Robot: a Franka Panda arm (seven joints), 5 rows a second.
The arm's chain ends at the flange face. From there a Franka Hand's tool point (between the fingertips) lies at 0.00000 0.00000 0.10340 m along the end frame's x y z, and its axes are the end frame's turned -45 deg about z.
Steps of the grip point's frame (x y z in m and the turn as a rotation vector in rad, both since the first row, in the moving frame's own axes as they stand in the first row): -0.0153 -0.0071 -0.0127 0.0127 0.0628 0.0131; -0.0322 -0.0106 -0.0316 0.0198 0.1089 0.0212
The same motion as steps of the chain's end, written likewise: -0.0195 0.0113 -0.0125 0.0534 0.0354 0.0131; -0.0369 0.0246 -0.0310 0.0910 0.0630 0.0212
